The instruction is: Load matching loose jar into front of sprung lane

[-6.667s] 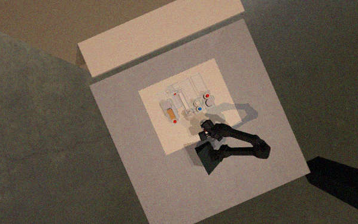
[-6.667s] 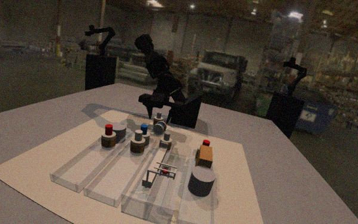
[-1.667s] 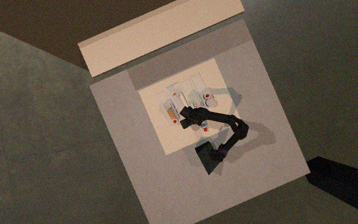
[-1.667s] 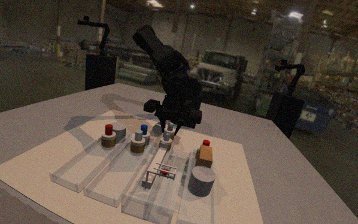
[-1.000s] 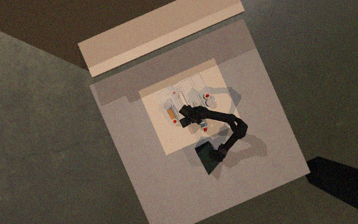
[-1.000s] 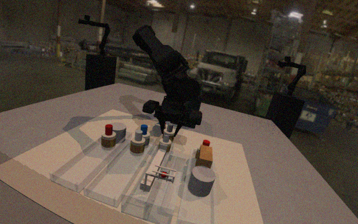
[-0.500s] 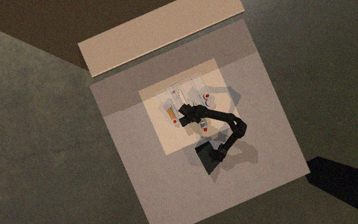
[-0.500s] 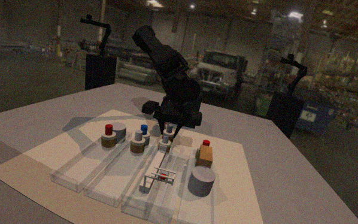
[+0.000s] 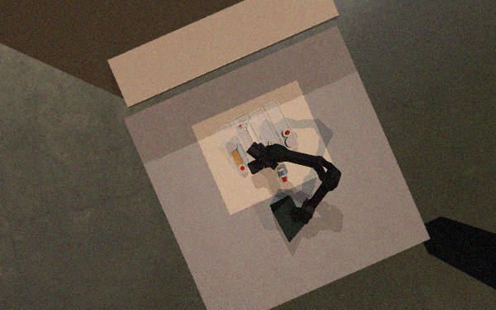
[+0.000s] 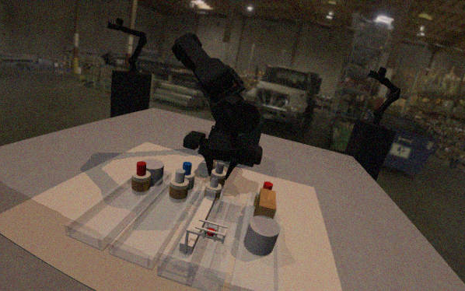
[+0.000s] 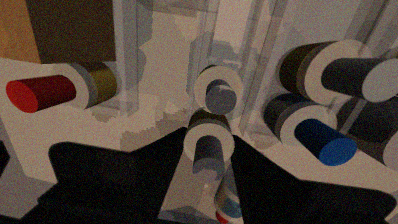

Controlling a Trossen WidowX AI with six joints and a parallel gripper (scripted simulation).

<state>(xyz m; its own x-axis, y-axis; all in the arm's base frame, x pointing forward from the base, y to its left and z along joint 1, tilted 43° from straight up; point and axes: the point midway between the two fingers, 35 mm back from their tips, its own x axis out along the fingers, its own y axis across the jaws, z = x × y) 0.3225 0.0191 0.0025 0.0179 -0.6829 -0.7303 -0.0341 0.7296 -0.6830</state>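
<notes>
The orange box lies 13 cm to the left of my gripper tip, 8 cm ahead of it and 1 cm below it. Round my gripper tip: wire pusher plate 15 cm ahead, 3 cm to the left.
</notes>
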